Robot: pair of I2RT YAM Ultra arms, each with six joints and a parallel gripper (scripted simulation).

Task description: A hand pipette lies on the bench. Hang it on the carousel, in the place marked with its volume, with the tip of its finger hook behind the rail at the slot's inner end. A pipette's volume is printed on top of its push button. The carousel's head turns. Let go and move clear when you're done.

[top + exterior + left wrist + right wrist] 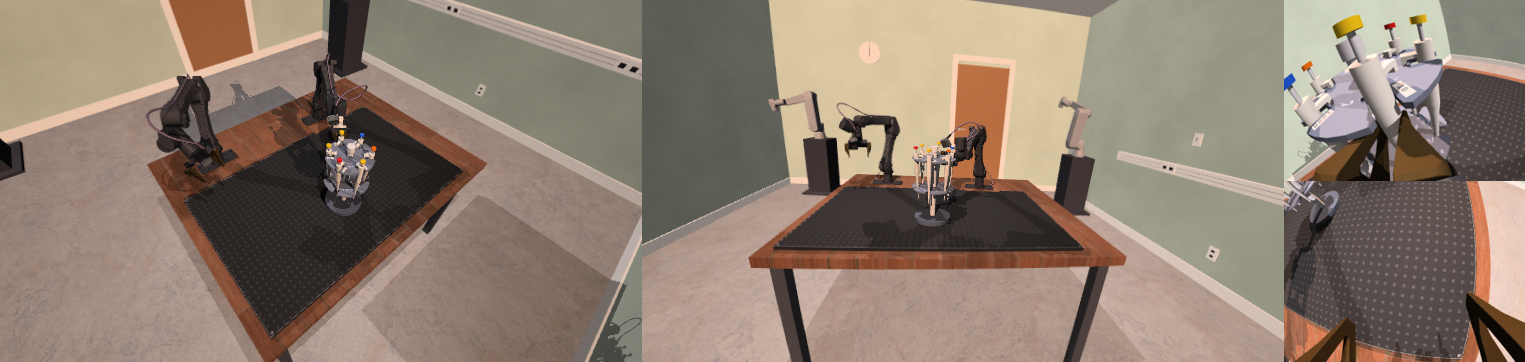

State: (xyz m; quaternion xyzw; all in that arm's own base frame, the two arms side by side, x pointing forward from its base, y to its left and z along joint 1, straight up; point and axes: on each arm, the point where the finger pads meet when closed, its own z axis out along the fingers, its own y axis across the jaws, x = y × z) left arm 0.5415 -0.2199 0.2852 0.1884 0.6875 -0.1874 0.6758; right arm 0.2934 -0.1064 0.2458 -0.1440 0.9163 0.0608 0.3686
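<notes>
Now: the pipette 1 cm ahead of my left hand, 1 cm to the right of it and 2 cm below it.
</notes>
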